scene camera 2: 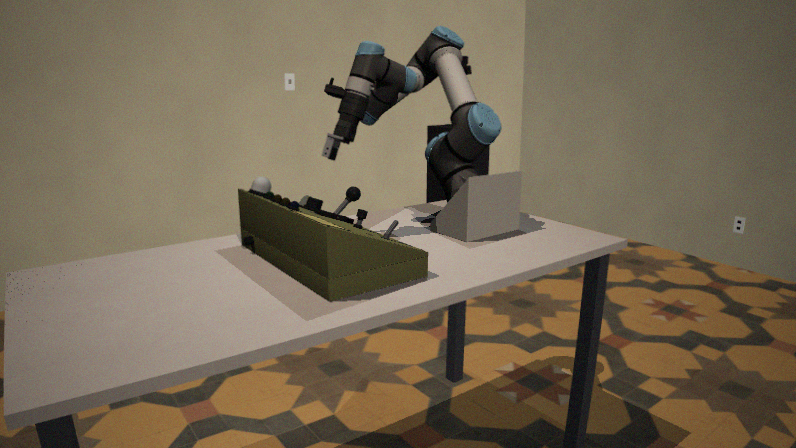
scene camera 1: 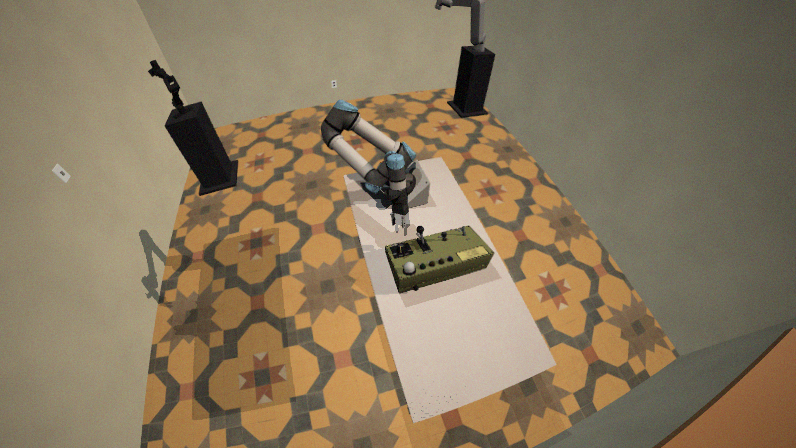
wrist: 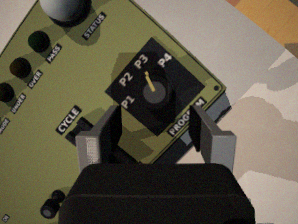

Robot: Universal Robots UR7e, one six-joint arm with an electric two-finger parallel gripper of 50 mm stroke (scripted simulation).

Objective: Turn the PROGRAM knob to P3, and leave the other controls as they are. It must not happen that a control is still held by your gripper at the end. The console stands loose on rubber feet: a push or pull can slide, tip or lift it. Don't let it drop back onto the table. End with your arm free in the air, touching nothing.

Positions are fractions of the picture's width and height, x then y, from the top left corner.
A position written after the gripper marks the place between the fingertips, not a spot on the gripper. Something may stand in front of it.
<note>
In view: the gripper (scene camera 2: 0.41, 0.35) and an olive console (scene camera 2: 0.41, 0.57).
The olive console shows as well in scene camera 1 (scene camera 1: 0.52, 0.59) and in the wrist view (wrist: 0.26, 0.31). The gripper shows as well in the wrist view (wrist: 0.52, 0.53).
</note>
